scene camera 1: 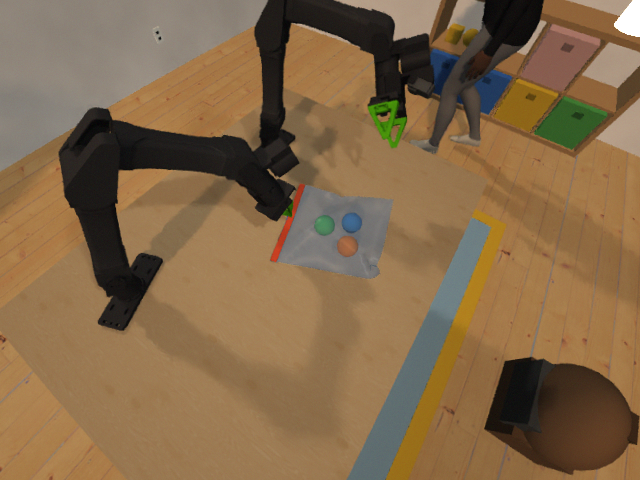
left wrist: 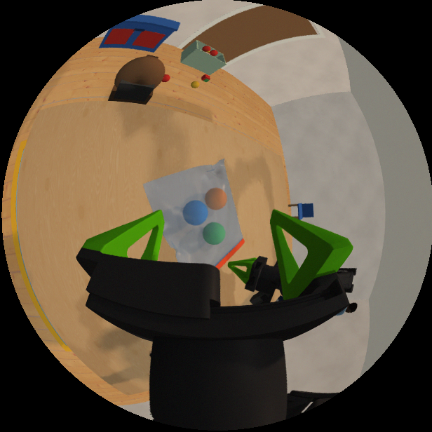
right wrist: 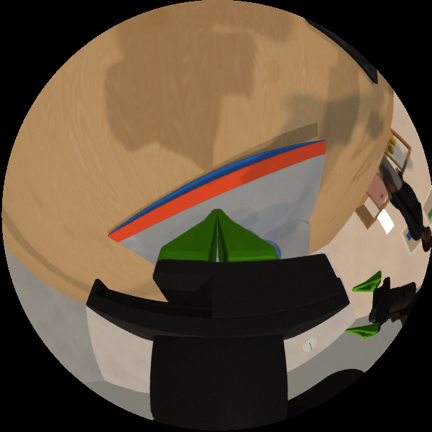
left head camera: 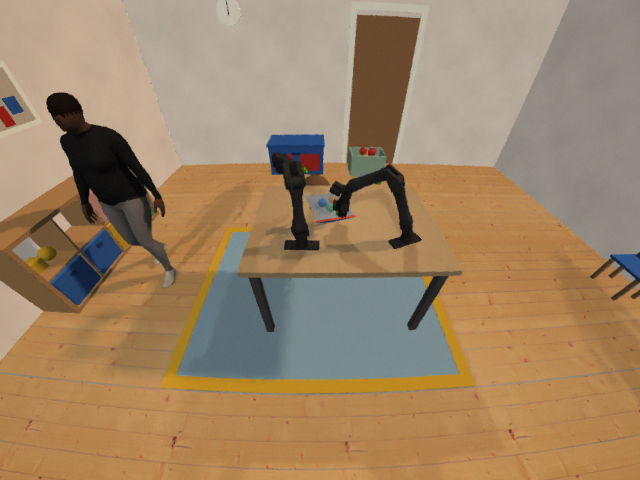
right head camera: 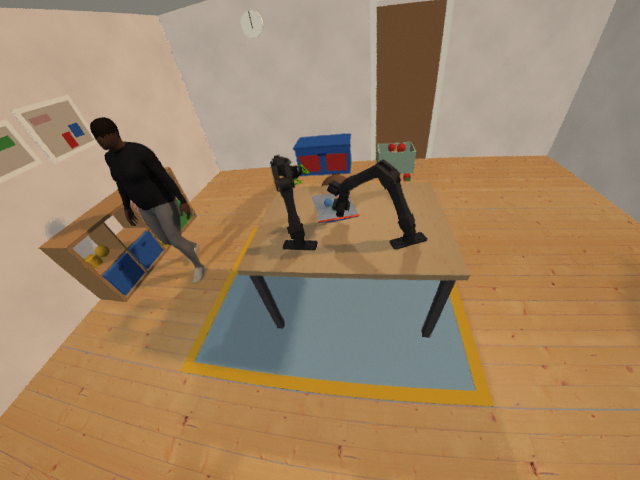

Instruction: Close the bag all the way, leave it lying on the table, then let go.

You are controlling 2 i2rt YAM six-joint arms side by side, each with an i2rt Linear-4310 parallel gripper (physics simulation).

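A clear bag (left head camera: pixel 320 213) (right head camera: pixel 323 211) (scene camera 1: pixel 310 248) (left wrist: pixel 175 192) (right wrist: pixel 295 185) lies flat on the table with blue, green and orange balls inside. A red strip (scene camera 1: pixel 284 232) (left wrist: pixel 231 254) (right wrist: pixel 200 198) runs along its mouth; a blue strip (right wrist: pixel 225 171) shows beside it in the right wrist view, widest near mid-length. My right gripper (scene camera 1: pixel 289 210) (left wrist: pixel 227 263) (right wrist: pixel 216 215) is shut, its tips together at the bag's film just inside the red strip; contact is unclear. My left gripper (right head camera: pixel 304 176) (scene camera 1: pixel 391 142) (left wrist: pixel 216 215) is open, above the table and apart from the bag.
The table (scene camera 1: pixel 206 330) carries both arm bases. A brown rounded object with a black front (scene camera 1: pixel 584 413) (left wrist: pixel 140 75) is beyond the table edge. A blue and red chest (left head camera: pixel 296 155) and a green bin (left head camera: pixel 366 164) are behind. A person (left head camera: pixel 103 160) stands at the picture's left.
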